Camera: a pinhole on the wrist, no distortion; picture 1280 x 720 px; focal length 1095.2 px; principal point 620.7 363.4 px. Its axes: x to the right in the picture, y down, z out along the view. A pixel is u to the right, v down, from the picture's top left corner.
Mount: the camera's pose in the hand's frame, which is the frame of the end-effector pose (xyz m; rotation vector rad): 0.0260 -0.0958 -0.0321 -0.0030 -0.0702 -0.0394
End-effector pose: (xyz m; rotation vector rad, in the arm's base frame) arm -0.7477 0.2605 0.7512 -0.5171 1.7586 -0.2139
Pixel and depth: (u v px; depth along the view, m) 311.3 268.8 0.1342
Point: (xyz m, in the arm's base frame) -0.6250 0.1901 0.7882
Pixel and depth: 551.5 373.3 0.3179
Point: -0.4524 0.2243 0.7305
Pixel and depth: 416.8 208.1 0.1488
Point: -0.6096 0.1794 0.7806
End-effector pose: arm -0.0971 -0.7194 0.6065 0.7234 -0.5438 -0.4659
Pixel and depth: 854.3 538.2 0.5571
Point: -0.3396 -1.0474 0.9648
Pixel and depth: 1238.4 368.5 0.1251
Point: -0.1100 -0.8814 0.6235
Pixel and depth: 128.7 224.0 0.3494
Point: -0.4308 -0.8670 0.6547
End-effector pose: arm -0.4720 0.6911 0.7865 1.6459 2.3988 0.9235
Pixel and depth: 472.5 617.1 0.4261
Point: -0.2886 0.8084 0.4593
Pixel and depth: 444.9 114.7 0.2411
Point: -0.4986 0.7162 0.5337
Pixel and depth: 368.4 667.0 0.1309
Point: -0.4763 0.7082 0.6750
